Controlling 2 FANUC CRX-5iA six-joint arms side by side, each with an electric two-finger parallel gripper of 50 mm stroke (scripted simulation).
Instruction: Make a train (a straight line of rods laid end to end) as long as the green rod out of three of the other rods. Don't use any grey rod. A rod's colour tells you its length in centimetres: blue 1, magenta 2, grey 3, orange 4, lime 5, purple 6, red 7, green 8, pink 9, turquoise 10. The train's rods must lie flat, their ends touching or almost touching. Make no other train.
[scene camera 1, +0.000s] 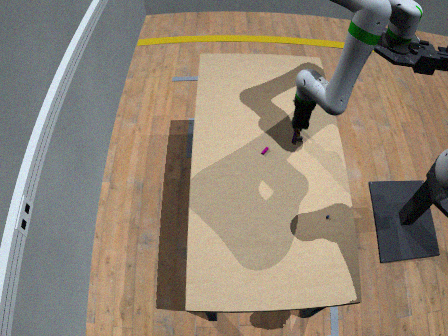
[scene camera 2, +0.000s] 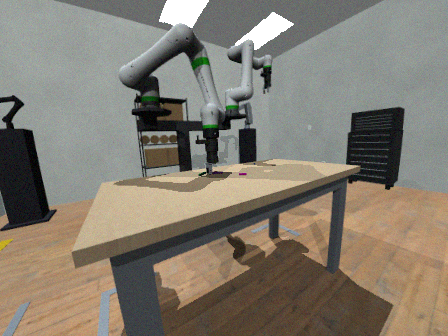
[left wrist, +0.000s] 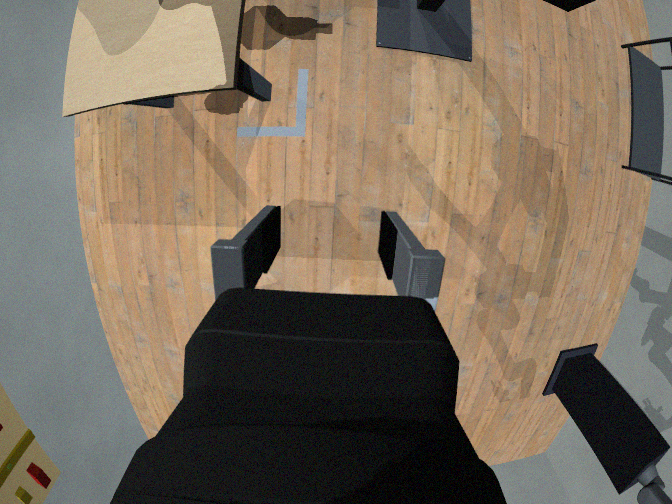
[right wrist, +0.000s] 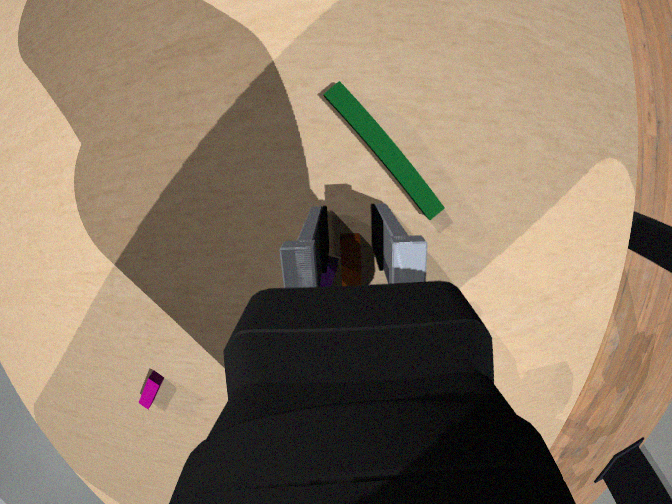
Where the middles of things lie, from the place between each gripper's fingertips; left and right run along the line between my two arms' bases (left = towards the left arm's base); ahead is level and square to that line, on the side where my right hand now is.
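My left hand is 430 mm short of the green rod (right wrist: 338, 96), 1080 mm to the left of it and 710 mm above it. My right gripper is 20 mm above the rod, 20 mm past it and 40 mm to the left of it.
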